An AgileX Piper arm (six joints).
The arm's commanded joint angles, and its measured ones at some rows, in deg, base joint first. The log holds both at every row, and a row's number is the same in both.
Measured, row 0:
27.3, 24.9, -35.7, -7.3, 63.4, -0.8
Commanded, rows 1 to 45:
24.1, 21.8, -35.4, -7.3, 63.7, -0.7
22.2, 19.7, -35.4, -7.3, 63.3, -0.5
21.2, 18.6, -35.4, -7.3, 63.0, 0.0
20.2, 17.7, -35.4, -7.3, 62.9, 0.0
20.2, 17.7, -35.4, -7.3, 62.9, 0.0
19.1, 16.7, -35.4, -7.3, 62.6, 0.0
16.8, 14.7, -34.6, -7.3, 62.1, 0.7
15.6, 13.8, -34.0, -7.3, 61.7, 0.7
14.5, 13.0, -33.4, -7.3, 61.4, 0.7
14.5, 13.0, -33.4, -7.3, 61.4, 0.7
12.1, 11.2, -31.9, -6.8, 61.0, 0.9
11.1, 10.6, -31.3, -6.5, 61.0, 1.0
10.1, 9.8, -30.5, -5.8, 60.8, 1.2
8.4, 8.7, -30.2, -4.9, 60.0, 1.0
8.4, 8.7, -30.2, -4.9, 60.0, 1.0
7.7, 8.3, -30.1, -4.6, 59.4, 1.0
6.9, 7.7, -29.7, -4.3, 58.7, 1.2
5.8, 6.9, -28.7, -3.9, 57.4, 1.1
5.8, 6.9, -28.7, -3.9, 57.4, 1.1
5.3, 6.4, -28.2, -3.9, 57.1, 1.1
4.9, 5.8, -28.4, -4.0, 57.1, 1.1
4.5, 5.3, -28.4, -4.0, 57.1, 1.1
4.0, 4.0, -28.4, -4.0, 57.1, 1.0
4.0, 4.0, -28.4, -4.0, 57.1, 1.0
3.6, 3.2, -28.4, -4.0, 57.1, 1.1
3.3, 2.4, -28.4, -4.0, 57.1, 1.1
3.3, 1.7, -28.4, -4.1, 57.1, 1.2
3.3, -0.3, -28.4, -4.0, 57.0, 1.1
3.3, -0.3, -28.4, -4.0, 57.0, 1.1
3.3, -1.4, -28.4, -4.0, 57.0, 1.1
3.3, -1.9, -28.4, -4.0, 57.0, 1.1
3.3, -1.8, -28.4, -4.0, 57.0, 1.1
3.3, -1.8, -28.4, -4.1, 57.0, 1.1
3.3, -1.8, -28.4, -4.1, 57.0, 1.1
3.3, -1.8, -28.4, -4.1, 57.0, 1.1
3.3, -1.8, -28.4, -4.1, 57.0, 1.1
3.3, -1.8, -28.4, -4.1, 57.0, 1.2
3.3, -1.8, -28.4, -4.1, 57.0, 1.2
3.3, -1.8, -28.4, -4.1, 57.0, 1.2
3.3, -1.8, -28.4, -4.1, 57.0, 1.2
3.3, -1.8, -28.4, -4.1, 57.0, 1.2
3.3, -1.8, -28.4, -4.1, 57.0, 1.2
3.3, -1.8, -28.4, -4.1, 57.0, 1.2
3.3, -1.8, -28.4, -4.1, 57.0, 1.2
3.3, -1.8, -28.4, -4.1, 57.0, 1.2
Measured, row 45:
3.6, -0.2, -28.4, -4.2, 57.4, 0.5
